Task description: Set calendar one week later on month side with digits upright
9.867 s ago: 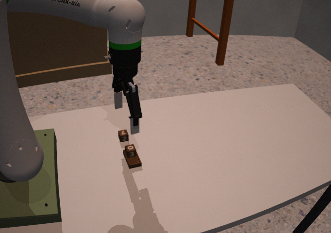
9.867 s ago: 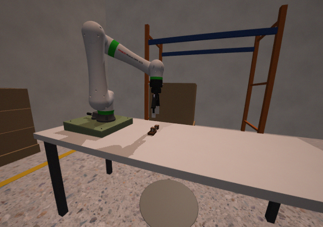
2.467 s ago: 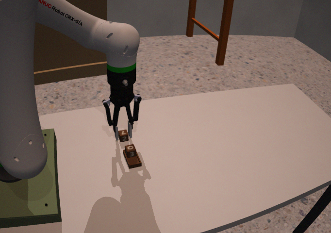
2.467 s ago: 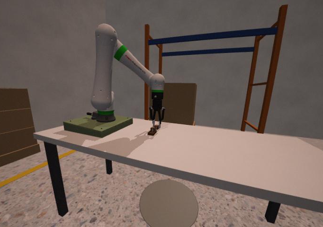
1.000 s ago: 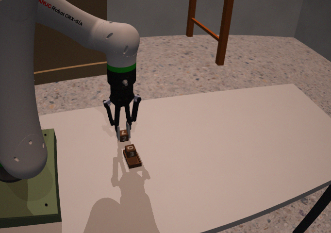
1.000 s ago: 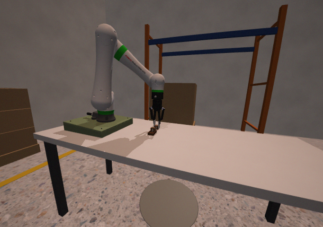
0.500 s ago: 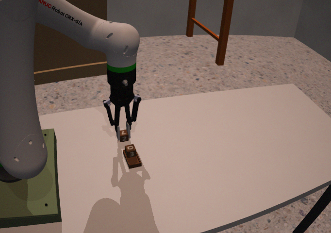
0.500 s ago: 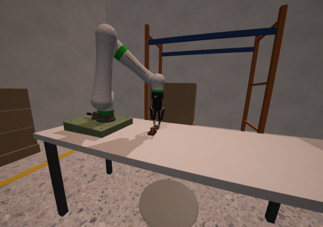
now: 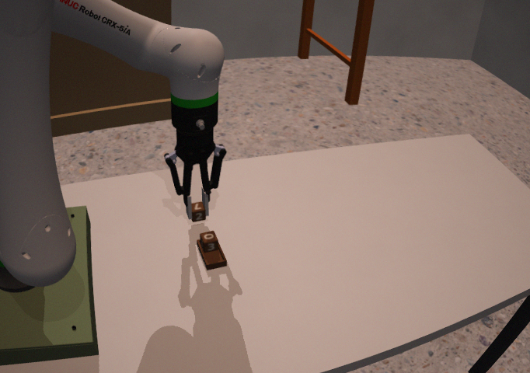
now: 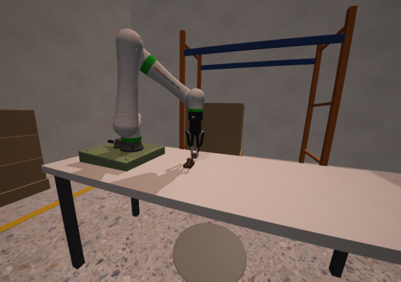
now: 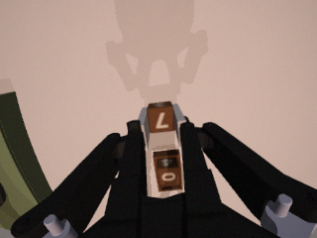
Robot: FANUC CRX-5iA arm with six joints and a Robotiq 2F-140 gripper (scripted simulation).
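Now: the brown tray 11 cm to the right of my hand and 5 cm below it.
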